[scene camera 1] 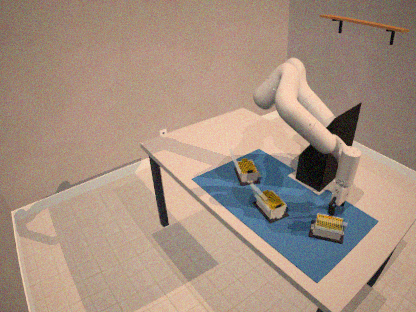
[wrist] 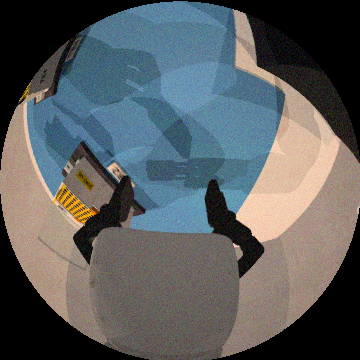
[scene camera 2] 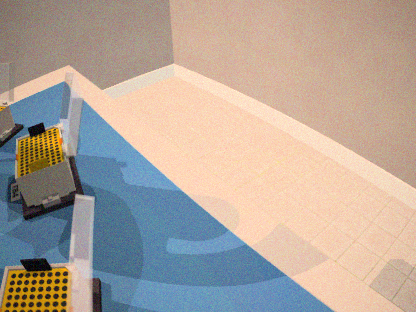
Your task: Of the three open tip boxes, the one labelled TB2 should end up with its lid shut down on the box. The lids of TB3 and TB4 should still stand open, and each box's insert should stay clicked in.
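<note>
Tip box [wrist: 85, 177], visible. My gripper [wrist: 168, 186], visible too.
</note>
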